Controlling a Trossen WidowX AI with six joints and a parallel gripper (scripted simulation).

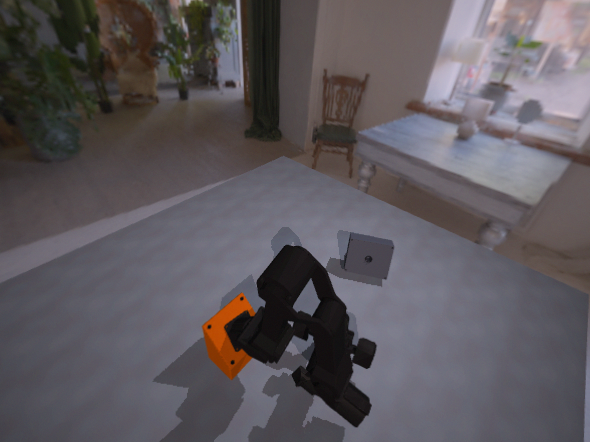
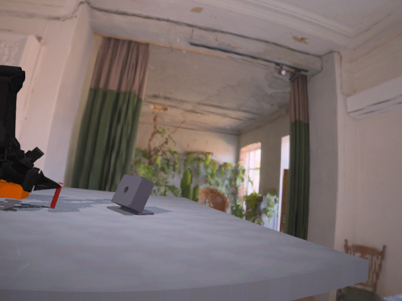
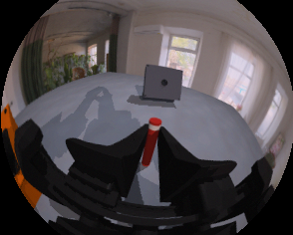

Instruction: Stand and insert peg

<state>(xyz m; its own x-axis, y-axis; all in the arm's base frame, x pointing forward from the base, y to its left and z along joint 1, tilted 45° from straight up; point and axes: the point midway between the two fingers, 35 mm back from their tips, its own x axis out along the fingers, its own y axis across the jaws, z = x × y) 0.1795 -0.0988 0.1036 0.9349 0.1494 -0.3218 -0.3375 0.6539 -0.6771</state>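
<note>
Now: gripper tip 10 mm above the red peg. Also, from my gripper tip: grey sloped panel: 230 mm ahead, 60 mm to the left.
</note>
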